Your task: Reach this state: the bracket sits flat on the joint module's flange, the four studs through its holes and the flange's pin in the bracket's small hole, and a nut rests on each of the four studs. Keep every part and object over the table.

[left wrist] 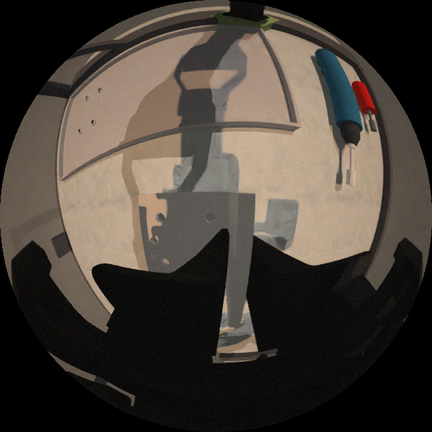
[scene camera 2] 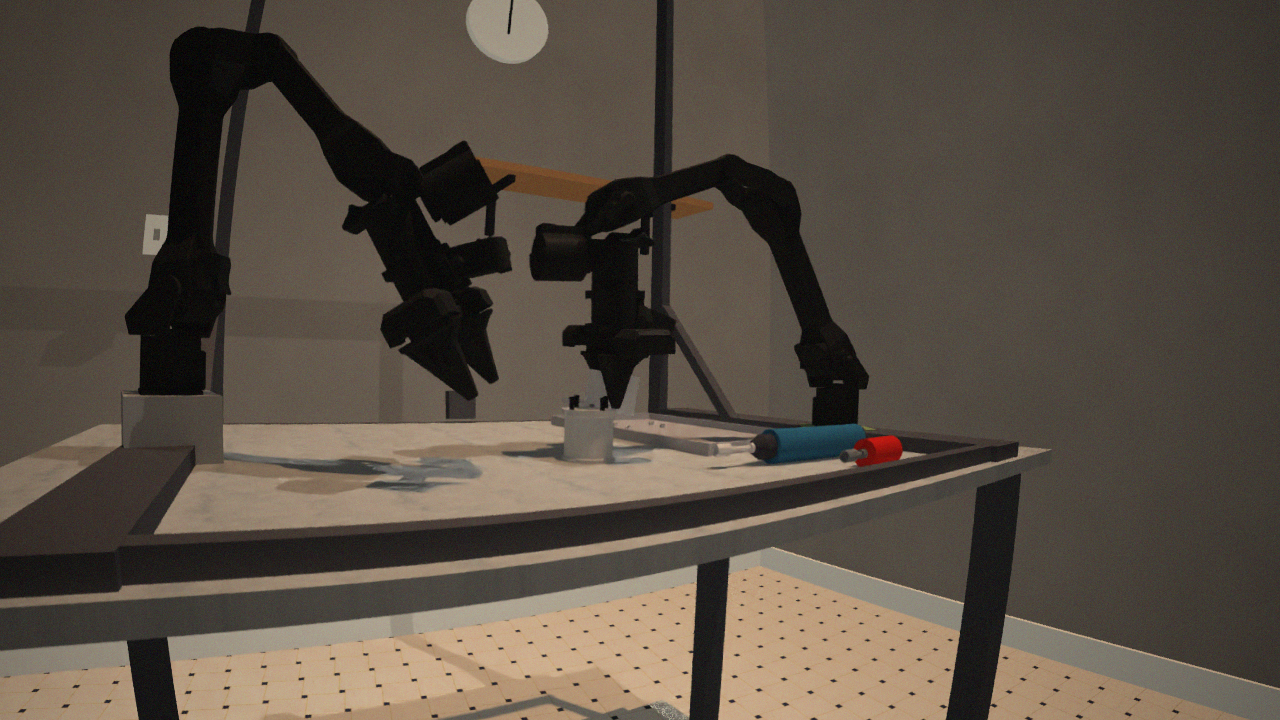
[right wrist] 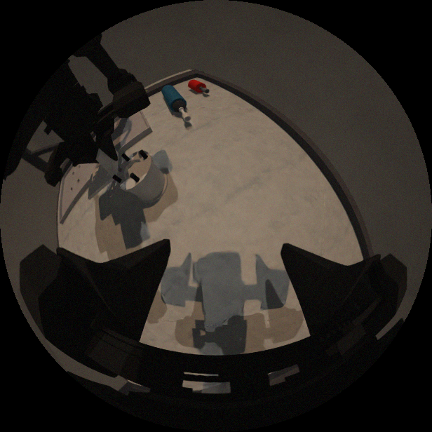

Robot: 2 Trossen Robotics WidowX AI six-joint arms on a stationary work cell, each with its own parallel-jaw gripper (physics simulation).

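Frame: origin at the left arm's base, x right, y down, z ahead, level; metres.
Seen in the pictures: left gripper, fingertip midpoint: (scene camera 2: 613,408); right gripper, fingertip midpoint: (scene camera 2: 484,389); right arm's base, link origin: (scene camera 2: 169,393).
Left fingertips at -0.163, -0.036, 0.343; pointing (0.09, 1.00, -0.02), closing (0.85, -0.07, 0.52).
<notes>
Pixels of each thing's top centre, then the offset from my left fingertips to it, as dx, dy, dz. "spot": a spot on its surface instead.
- joint module, top centre: (scene camera 2: 589,396) -0.056, -0.017, +0.027
- shallow tray, top centre: (scene camera 2: 672,424) +0.224, +0.041, -0.088
- blue-handled screwdriver, surface spot: (scene camera 2: 819,442) spot: -0.055, +0.034, -0.249
- red-handled tool, top centre: (scene camera 2: 869,438) -0.101, +0.023, -0.297
The joint module (scene camera 2: 588,438) (right wrist: 150,186), a white cylinder, stands upright on the table; black studs (scene camera 2: 603,402) (right wrist: 134,177) rise from its top. My left gripper (scene camera 2: 615,402) (left wrist: 231,234) is shut on the grey bracket (left wrist: 187,220) (right wrist: 106,166) by its upright wall, with the holed plate out to one side. The bracket is beside and partly over the module's top, off the studs in the right wrist view; its exact height is unclear. Small nuts (left wrist: 93,121) lie in the tray. My right gripper (scene camera 2: 482,386) (right wrist: 228,248) is open and empty, above the table. The flange's pin cannot be made out.
The shallow tray (scene camera 2: 693,445) (left wrist: 295,126) (right wrist: 150,131) lies beyond the module. A blue-handled screwdriver (scene camera 2: 819,442) (left wrist: 339,90) (right wrist: 172,96) and a red-handled tool (scene camera 2: 881,450) (left wrist: 363,97) (right wrist: 196,85) lie near the dark table frame.
</notes>
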